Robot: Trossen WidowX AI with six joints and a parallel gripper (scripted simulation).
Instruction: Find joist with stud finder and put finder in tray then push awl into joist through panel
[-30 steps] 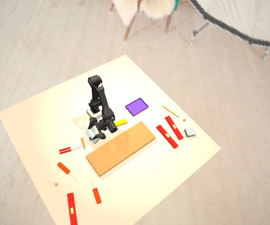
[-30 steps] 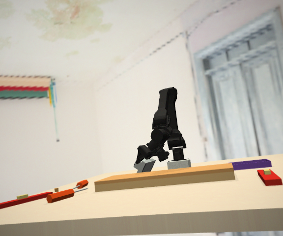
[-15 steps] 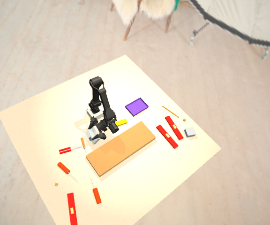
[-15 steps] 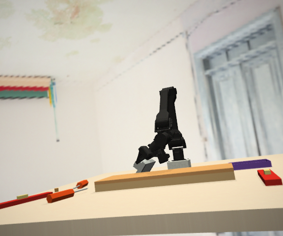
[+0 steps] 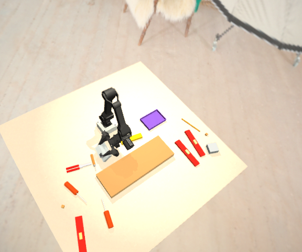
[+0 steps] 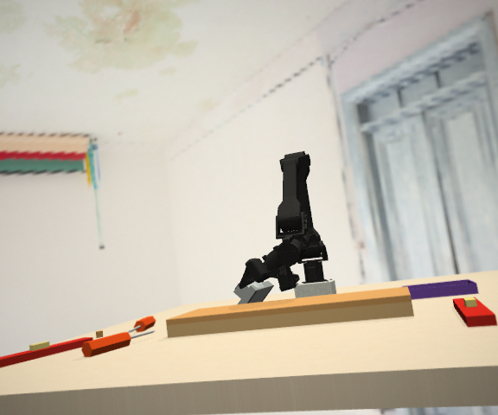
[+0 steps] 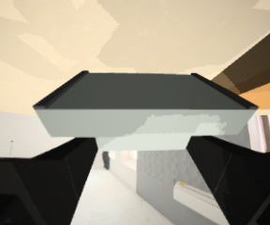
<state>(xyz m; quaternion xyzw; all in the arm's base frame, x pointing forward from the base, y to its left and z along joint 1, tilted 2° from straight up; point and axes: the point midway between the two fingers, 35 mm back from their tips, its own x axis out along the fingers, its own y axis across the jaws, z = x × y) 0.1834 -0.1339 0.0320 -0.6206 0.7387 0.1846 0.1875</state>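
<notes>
Right now the awl is 70 mm to the right of my gripper tip, 70 mm below it and 20 mm ahead of it. Also, from my gripper tip: square indicator 30 mm ahead, 10 mm to the right; stud finder 10 mm below, 10 mm ahead; red-handled tool 150 mm to the right, 70 mm below, 20 mm behind.
</notes>
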